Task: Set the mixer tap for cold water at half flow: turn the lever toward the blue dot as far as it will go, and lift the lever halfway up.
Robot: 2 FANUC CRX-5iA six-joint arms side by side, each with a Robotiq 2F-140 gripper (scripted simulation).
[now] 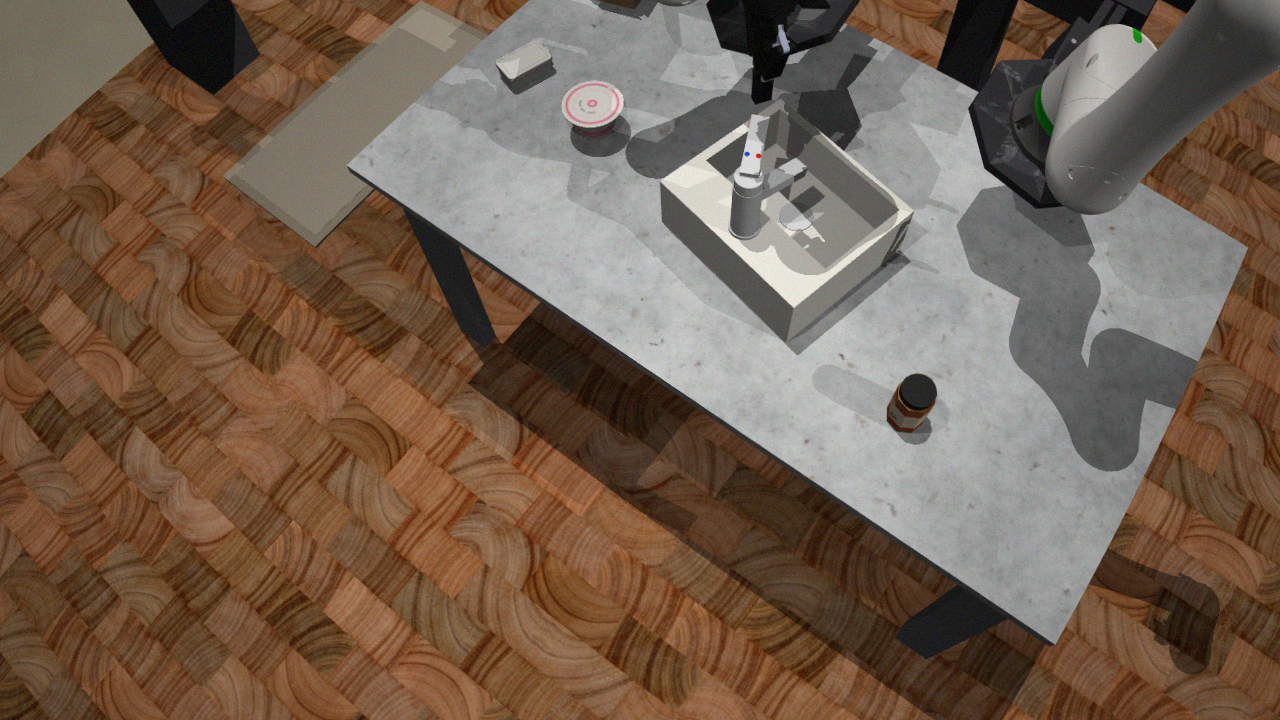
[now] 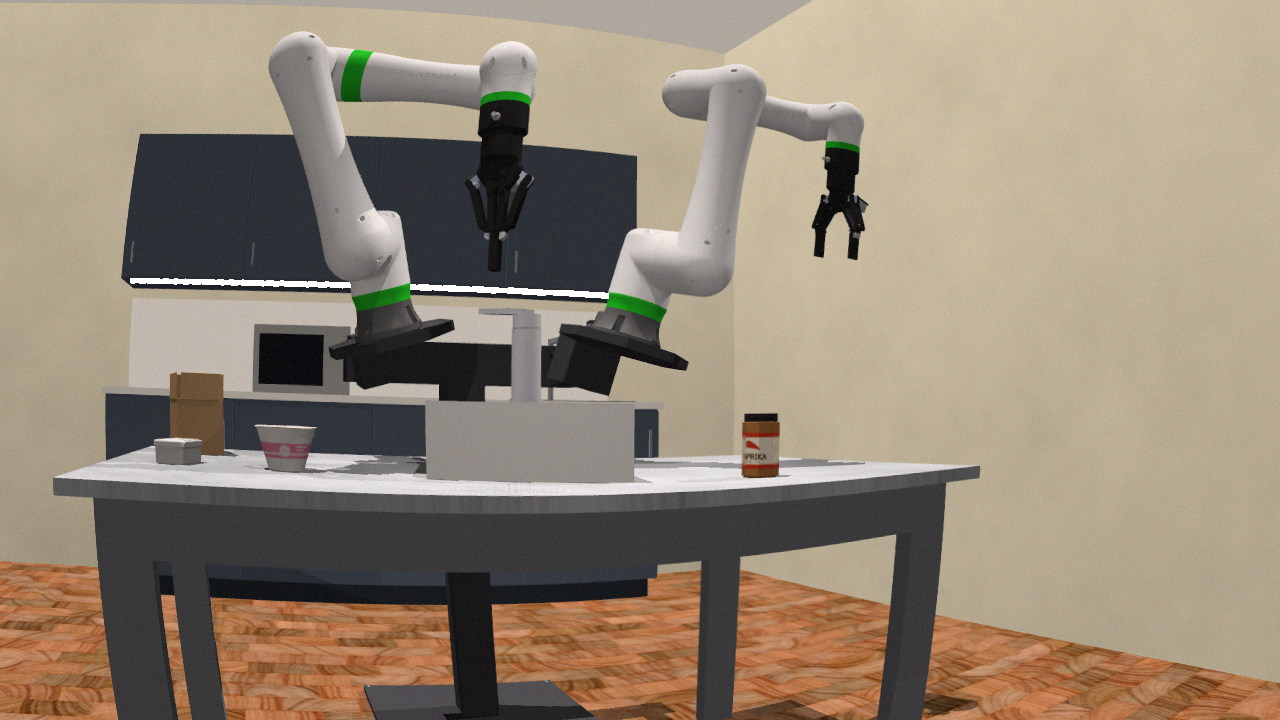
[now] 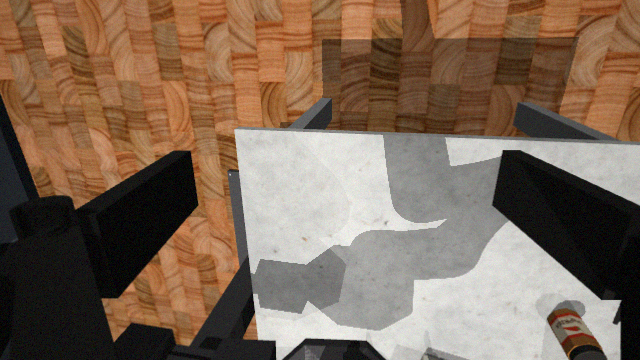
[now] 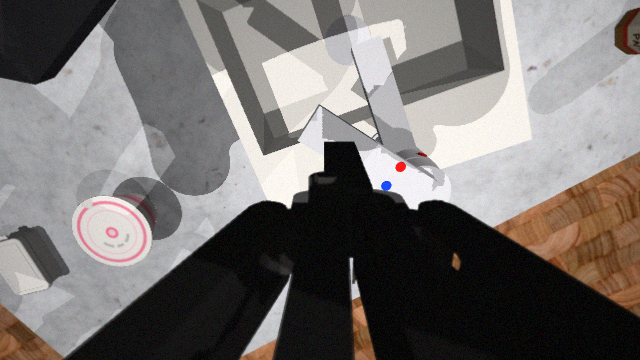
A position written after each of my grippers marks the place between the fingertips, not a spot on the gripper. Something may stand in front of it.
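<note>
Image 1 gives me a pink-and-white bowl [image 1: 593,105], a flat lever [image 1: 754,147] and a white basin [image 1: 838,203], together with a paprika jar [image 1: 914,398]. In image 2 I see that jar again [image 2: 760,431], along with a small pale box [image 2: 177,451] and a brown carton [image 2: 197,412]; my left gripper [image 2: 835,258] and my right gripper [image 2: 494,270] are there as well. Image 3 shows my left gripper [image 3: 345,178], but the pink-and-white bowl is out of frame in image 3, and the small pale box is out of frame in image 3 too. The bowl [image 4: 116,231] does appear in image 4.
</note>
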